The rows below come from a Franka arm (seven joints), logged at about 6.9 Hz.
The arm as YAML. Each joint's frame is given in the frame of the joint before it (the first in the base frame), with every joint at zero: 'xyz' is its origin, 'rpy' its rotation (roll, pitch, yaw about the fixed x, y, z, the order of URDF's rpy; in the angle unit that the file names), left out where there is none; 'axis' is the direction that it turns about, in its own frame. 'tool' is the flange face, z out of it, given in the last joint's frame.
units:
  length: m
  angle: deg
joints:
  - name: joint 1
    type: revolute
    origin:
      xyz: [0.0, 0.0, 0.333]
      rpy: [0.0, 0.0, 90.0]
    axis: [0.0, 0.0, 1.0]
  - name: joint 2
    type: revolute
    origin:
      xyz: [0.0, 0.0, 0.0]
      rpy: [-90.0, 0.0, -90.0]
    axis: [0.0, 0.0, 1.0]
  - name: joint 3
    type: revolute
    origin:
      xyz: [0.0, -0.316, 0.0]
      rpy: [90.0, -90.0, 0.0]
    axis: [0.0, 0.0, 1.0]
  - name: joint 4
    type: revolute
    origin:
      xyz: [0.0, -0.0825, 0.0]
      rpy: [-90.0, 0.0, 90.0]
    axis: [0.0, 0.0, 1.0]
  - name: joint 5
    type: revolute
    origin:
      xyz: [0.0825, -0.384, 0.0]
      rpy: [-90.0, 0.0, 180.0]
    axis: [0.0, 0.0, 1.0]
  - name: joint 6
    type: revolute
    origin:
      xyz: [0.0, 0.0, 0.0]
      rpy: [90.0, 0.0, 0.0]
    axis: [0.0, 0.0, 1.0]
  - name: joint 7
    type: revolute
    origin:
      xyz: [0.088, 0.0, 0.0]
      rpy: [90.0, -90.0, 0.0]
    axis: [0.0, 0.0, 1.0]
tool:
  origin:
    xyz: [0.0, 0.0, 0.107]
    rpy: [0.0, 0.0, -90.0]
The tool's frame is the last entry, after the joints.
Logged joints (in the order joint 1, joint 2, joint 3, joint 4, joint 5, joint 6, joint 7), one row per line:
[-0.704 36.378 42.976 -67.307 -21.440 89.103 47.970]
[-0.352 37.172 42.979 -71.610 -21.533 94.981 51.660]
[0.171 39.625 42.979 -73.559 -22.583 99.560 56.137]
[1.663 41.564 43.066 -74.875 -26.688 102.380 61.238]
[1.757 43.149 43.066 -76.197 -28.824 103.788 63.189]
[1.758 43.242 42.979 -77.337 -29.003 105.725 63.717]
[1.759 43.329 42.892 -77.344 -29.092 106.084 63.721]
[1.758 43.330 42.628 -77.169 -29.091 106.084 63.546]
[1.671 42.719 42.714 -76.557 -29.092 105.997 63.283]
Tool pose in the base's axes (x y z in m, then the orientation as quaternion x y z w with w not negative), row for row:
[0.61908 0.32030 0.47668 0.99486 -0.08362 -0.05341 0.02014]
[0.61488 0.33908 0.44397 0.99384 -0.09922 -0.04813 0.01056]
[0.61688 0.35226 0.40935 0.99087 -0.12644 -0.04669 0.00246]
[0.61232 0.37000 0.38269 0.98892 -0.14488 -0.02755 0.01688]
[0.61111 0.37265 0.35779 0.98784 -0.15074 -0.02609 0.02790]
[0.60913 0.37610 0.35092 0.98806 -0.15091 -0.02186 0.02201]
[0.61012 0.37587 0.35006 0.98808 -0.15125 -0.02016 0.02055]
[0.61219 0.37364 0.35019 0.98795 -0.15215 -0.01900 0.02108]
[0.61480 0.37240 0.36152 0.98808 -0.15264 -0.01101 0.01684]
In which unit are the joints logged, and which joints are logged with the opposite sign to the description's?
The joints are logged in degrees. Opposite sign: none.
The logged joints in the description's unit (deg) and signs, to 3 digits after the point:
[-0.704 36.378 42.976 -67.307 -21.440 89.103 47.970]
[-0.352 37.172 42.979 -71.610 -21.533 94.981 51.660]
[0.171 39.625 42.979 -73.559 -22.583 99.560 56.137]
[1.663 41.564 43.066 -74.875 -26.688 102.380 61.238]
[1.757 43.149 43.066 -76.197 -28.824 103.788 63.189]
[1.758 43.242 42.979 -77.337 -29.003 105.725 63.717]
[1.759 43.329 42.892 -77.344 -29.092 106.084 63.721]
[1.758 43.330 42.628 -77.169 -29.091 106.084 63.546]
[1.671 42.719 42.714 -76.557 -29.092 105.997 63.283]

